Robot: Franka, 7 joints.
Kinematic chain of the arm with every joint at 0, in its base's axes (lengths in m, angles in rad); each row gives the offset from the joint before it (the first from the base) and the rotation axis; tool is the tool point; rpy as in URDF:
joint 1: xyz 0 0 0.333 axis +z
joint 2: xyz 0 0 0 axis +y
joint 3: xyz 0 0 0.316 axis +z
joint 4: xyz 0.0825 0 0 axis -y
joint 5: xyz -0.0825 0 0.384 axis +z
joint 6: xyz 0 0 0 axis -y
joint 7: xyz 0.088 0 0 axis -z
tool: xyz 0 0 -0.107 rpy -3.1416 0 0
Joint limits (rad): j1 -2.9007..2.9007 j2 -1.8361..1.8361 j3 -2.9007..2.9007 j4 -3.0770..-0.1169 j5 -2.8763..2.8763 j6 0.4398..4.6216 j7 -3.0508..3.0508
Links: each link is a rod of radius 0.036 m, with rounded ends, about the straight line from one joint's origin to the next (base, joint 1, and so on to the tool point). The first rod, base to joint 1, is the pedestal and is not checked.
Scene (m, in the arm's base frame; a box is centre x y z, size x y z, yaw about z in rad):
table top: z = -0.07
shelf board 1: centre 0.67 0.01 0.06 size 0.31 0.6 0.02 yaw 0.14
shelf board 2: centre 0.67 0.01 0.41 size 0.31 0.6 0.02 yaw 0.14
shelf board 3: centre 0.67 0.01 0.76 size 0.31 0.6 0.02 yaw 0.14
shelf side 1: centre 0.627 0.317 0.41 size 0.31 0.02 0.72 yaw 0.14
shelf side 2: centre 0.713 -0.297 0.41 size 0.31 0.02 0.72 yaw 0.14
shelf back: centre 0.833 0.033 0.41 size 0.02 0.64 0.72 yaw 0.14
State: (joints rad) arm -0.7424 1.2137 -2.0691 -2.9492 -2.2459 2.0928 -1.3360
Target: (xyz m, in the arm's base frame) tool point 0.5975 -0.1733 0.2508
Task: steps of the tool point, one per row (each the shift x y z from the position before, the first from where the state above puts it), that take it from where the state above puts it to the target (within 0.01 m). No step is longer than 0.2 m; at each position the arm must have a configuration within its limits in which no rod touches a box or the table.
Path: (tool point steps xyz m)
1: 0.0119 -0.1298 -0.0142
2: 0.0638 -0.1220 -0.0198
3: 0.1111 -0.0933 -0.0248
4: 0.1454 -0.0460 -0.0288
5: 0.1594 0.0136 -0.0317
6: 0.1488 0.0767 -0.0332
7: 0.1130 0.1333 -0.0335
8: 0.0863 0.0102 -0.0004
9: 0.0782 0.0130 0.0004

